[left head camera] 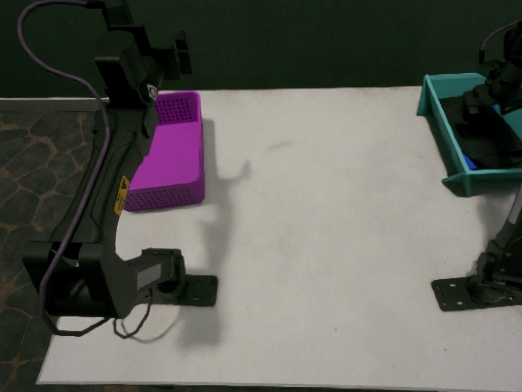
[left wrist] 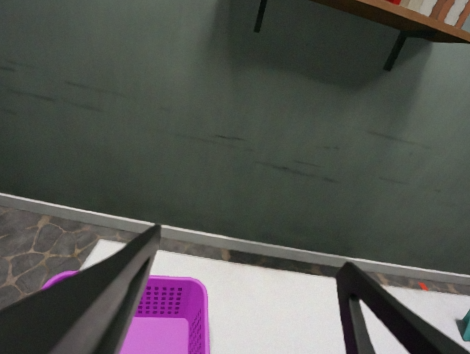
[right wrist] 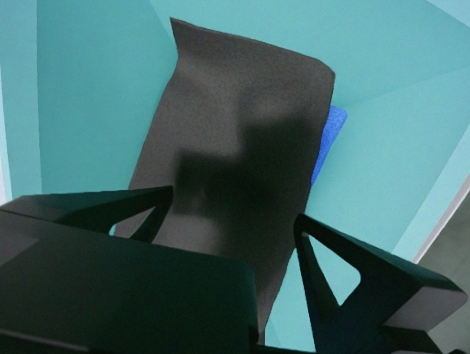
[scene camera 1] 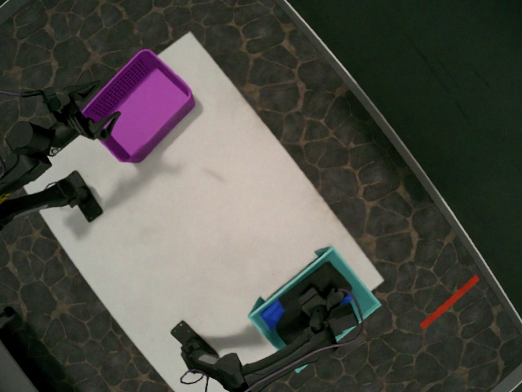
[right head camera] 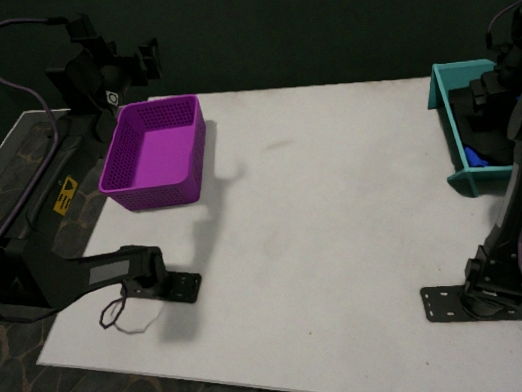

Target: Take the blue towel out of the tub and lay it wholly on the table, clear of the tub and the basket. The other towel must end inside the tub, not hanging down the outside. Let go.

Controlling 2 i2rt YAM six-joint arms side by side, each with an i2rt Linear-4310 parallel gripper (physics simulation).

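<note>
A black towel (left head camera: 492, 142) (right head camera: 482, 142) (scene camera 1: 290, 320) (right wrist: 210, 105) lies in the teal tub (left head camera: 446, 125) (right head camera: 451, 125) (right wrist: 95, 100), over the blue towel (left head camera: 469, 161) (right head camera: 474, 157) (scene camera 1: 273, 314) (right wrist: 331, 135). Parts of the blue towel show at two ends of the black one in scene camera 1. My right gripper (right wrist: 235, 207) is open and empty, above the black towel, its fingertips to either side of the cloth in the right wrist view. Its arm hides part of the tub in the head views. My left gripper (left head camera: 184, 52) (scene camera 1: 108, 100) (left wrist: 254, 252) is open and empty, high by the purple basket.
The purple basket (left head camera: 165, 196) (right head camera: 160, 196) (scene camera 1: 165, 131) (left wrist: 202, 315) stands empty on the white table (left head camera: 320, 225) (scene camera 1: 200, 225), at the end away from the tub. A red bar (scene camera 1: 450, 302) lies on the stone floor. A wall shelf (left wrist: 380, 14) shows high in the left wrist view.
</note>
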